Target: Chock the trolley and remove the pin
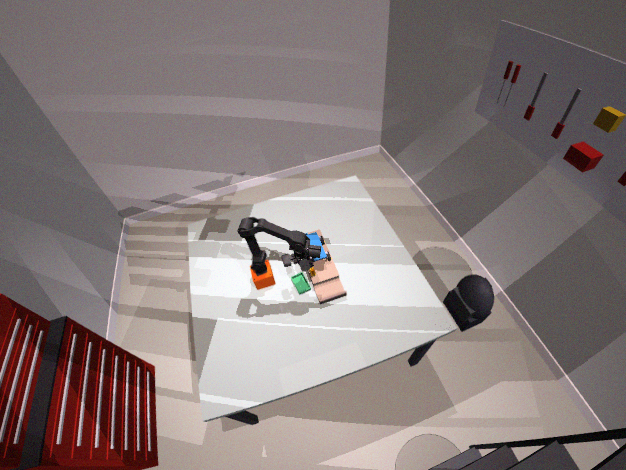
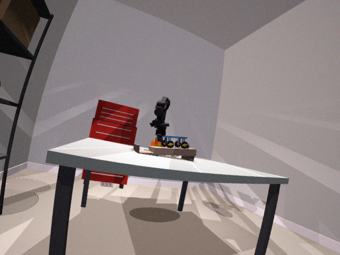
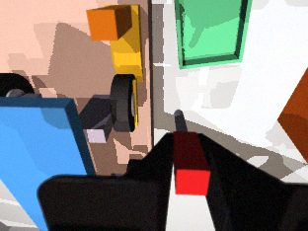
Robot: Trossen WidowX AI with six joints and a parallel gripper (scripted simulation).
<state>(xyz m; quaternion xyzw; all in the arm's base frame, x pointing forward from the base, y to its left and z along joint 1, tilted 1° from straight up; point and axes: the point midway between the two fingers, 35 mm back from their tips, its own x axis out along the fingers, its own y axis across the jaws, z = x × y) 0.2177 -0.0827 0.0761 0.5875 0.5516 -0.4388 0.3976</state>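
Now: the green tray 150 mm below my gripper tip, 50 mm to the right of it and 40 mm behind it. The rest, counted from my gripper tip: blue-topped trolley: 110 mm ahead, 60 mm to the left, 30 mm below; tan ramp: 110 mm ahead, 100 mm below, 50 mm to the left; red-headed stop pin: right at my gripper tip.
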